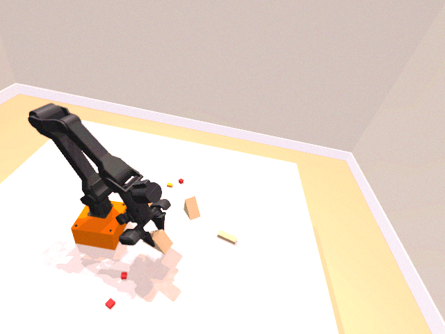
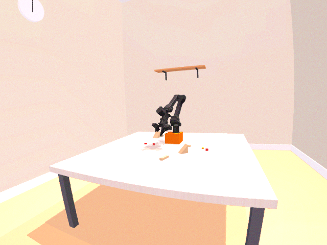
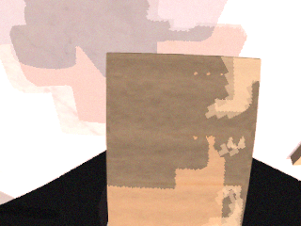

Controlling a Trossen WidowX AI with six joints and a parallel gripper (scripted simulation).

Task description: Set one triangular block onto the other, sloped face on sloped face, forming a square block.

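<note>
Now: the tan triangular block 10 mm above my gripper tip. Round my gripper tip: yellow bit: 360 mm to the left, 100 mm below, 60 mm behind; then tan plank: 230 mm ahead, 150 mm to the left, 100 mm below.
</note>
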